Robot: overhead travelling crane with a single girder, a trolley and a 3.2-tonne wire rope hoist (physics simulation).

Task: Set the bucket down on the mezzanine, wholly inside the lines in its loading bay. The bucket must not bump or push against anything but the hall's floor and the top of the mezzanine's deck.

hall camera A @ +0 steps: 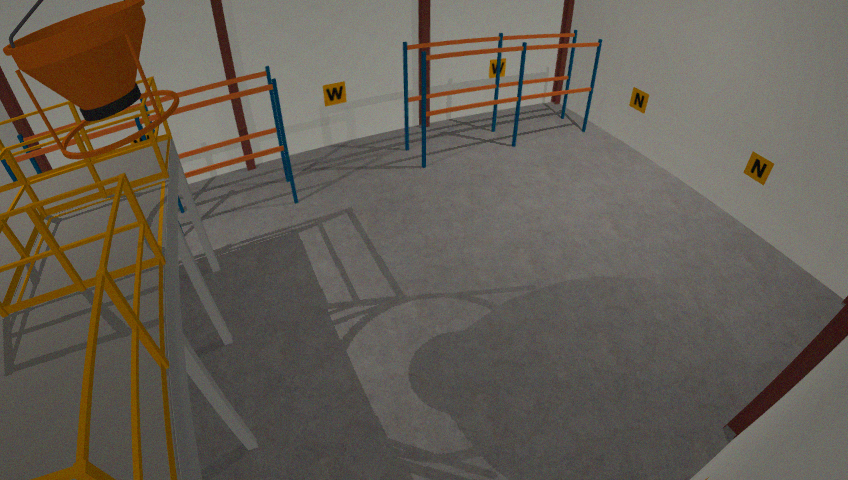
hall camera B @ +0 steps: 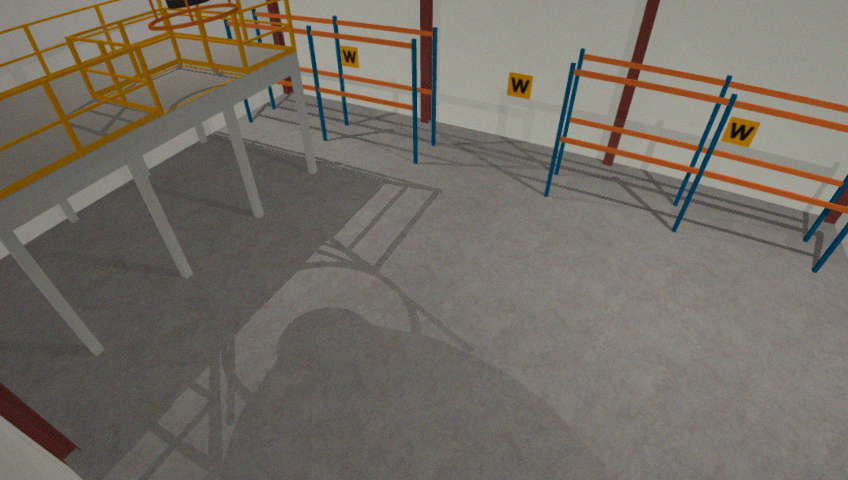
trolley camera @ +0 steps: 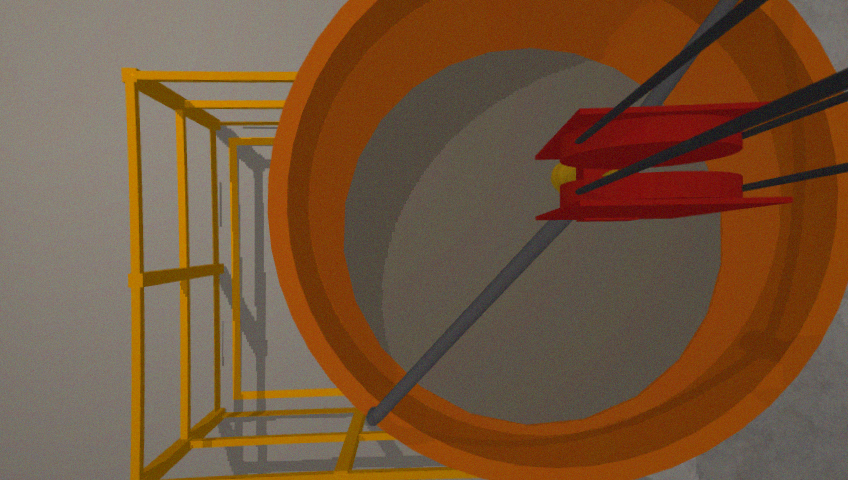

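Note:
The orange bucket (hall camera A: 83, 62) (trolley camera: 309, 237) hangs upright in the air by its grey bail, at the upper left in hall camera A. Its black outlet (hall camera B: 185, 2) and orange base ring (hall camera B: 163, 24) show at the top in hall camera B. The yellow hook (trolley camera: 562, 177) under the red block is shut on the bail. The mezzanine (hall camera A: 41, 416) (hall camera B: 196, 113) (trolley camera: 65, 237) carries yellow railings. In the trolley camera the bucket hides much of the loading bay; a yellow line (trolley camera: 236, 267) and two corners of it show left of the bucket. The base ring's height over the deck is hard to tell.
Yellow railings (hall camera A: 121, 226) (hall camera B: 56, 113) (trolley camera: 135, 208) edge the mezzanine; in the trolley camera the bucket's rim overlaps the lower railing. Blue and orange racks (hall camera A: 423, 118) (hall camera B: 414, 107) stand along the W wall. Hall floor (trolley camera: 791, 404) shows at the lower right in the trolley camera.

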